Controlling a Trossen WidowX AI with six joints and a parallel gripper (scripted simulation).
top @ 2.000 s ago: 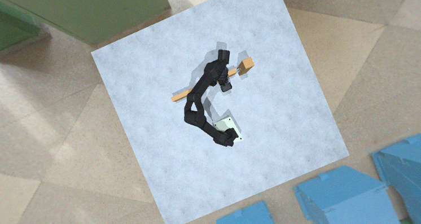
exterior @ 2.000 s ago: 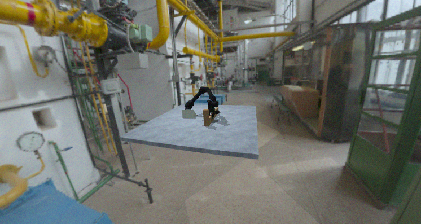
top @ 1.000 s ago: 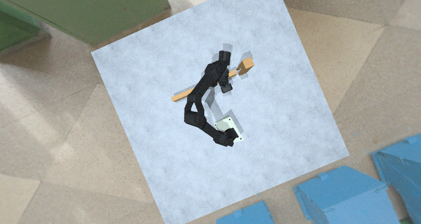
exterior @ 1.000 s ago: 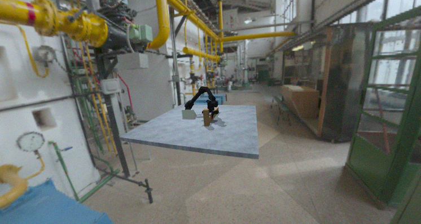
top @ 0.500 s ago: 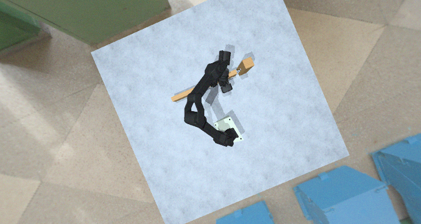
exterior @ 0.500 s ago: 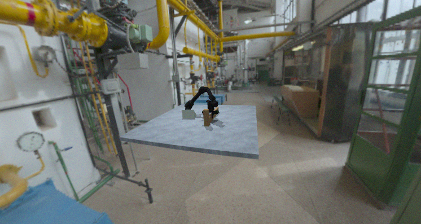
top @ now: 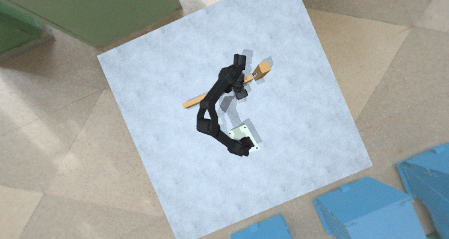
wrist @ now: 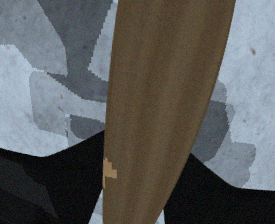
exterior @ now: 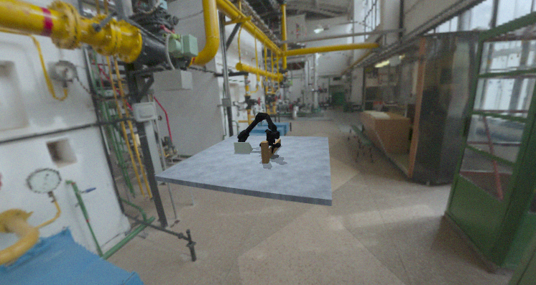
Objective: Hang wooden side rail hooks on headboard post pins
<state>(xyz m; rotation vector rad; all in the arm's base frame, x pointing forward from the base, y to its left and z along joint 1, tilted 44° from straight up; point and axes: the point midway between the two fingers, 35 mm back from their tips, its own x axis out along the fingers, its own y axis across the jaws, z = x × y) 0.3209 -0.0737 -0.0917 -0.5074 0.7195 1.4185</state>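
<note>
The wooden headboard post lies 2 cm behind my gripper tip, 14 cm to the right of it and 6 cm above it.
</note>
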